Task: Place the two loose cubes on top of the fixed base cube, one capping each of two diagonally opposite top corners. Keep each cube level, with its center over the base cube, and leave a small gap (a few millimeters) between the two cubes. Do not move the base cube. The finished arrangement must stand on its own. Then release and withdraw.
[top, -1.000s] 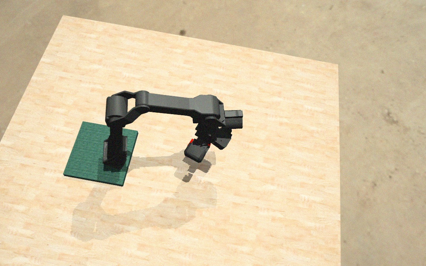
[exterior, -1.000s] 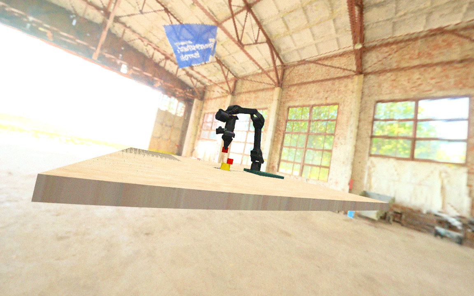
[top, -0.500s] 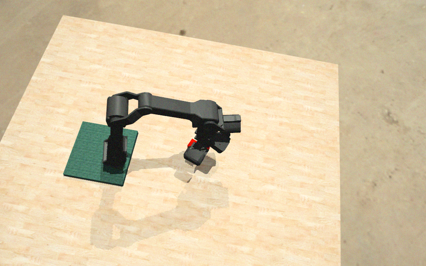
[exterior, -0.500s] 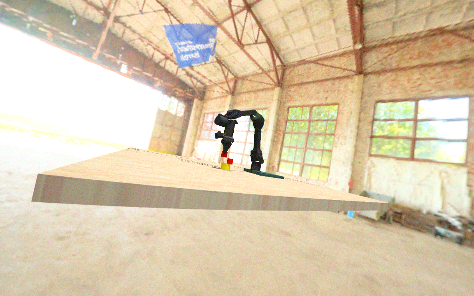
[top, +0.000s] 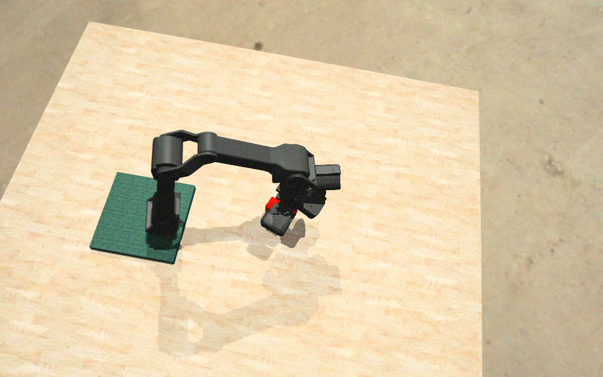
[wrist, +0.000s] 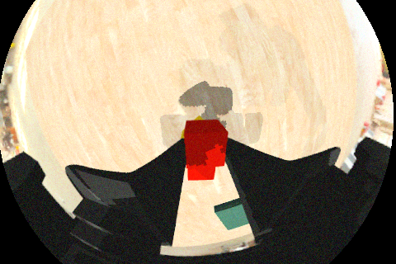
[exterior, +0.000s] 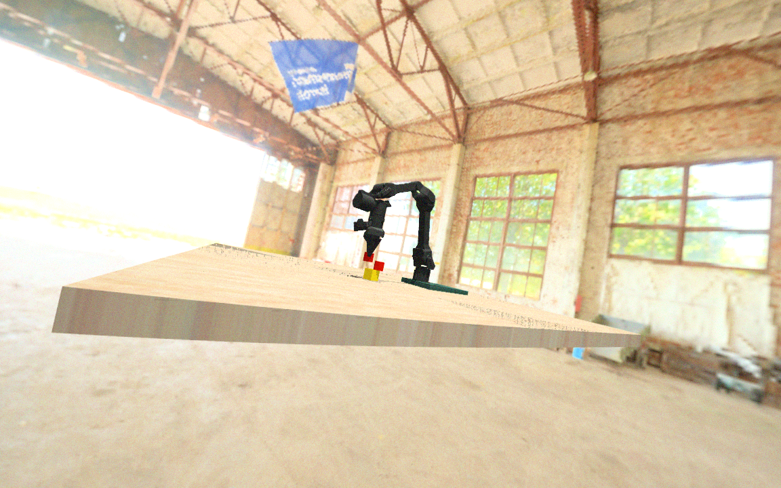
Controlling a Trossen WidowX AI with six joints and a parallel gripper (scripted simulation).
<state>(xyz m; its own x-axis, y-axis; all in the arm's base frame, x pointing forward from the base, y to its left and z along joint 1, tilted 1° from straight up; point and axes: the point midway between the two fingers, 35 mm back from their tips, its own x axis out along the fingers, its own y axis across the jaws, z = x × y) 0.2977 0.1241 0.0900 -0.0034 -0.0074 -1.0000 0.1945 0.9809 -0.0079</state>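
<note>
Now: gripper tip 6 cm above the yellow base cube, 2 cm past it and 1 cm to the right of it.
</note>
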